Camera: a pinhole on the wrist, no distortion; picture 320 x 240 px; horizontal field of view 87.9 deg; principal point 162.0 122.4 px. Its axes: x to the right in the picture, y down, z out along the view. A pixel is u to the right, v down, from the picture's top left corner.
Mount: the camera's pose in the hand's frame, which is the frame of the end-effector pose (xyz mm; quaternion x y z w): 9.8 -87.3 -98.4 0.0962 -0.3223 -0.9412 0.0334
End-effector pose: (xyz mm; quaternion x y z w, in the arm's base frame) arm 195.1 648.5 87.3 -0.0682 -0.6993 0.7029 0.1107
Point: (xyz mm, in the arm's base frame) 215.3 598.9 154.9
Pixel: 177 216
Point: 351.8 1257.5 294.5
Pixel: behind the camera
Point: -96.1 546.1 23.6
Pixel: outside the picture
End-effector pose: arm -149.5 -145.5 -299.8 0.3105 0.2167 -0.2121 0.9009
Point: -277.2 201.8 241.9
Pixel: 267 44
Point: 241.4 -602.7 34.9
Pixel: 57 223
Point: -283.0 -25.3 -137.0
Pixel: 296 65
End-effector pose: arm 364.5 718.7 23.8 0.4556 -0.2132 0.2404 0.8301
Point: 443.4 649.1 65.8
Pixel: 51 213
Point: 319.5 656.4 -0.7
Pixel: 200 157
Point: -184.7 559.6 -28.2
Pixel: 298 100
